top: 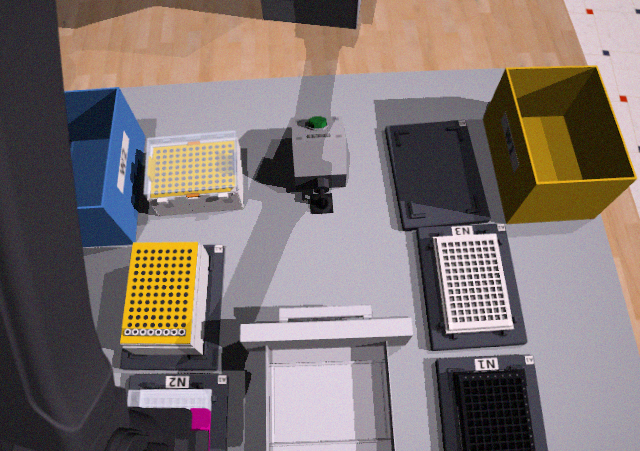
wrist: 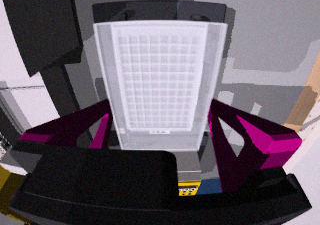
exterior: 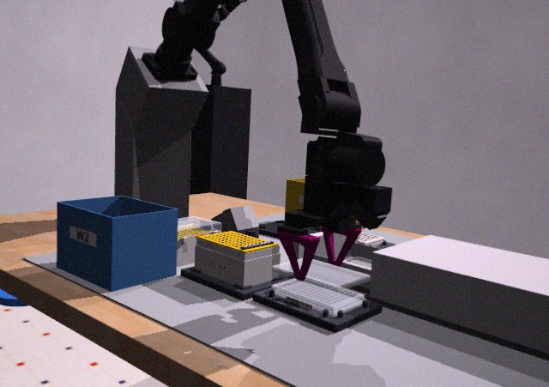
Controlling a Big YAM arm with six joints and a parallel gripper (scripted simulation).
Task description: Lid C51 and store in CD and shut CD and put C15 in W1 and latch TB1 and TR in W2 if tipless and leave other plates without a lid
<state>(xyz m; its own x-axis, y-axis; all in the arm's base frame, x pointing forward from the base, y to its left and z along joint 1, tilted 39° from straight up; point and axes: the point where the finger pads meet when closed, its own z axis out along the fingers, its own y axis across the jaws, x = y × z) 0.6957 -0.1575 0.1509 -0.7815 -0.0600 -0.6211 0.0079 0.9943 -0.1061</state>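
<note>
Right now the clear plate is 40 mm below my hand. Also, from my hand: tip rack TR: 180 mm behind, 20 mm to the right; plate lid: right at my hand; nest N2: 50 mm below.
</note>
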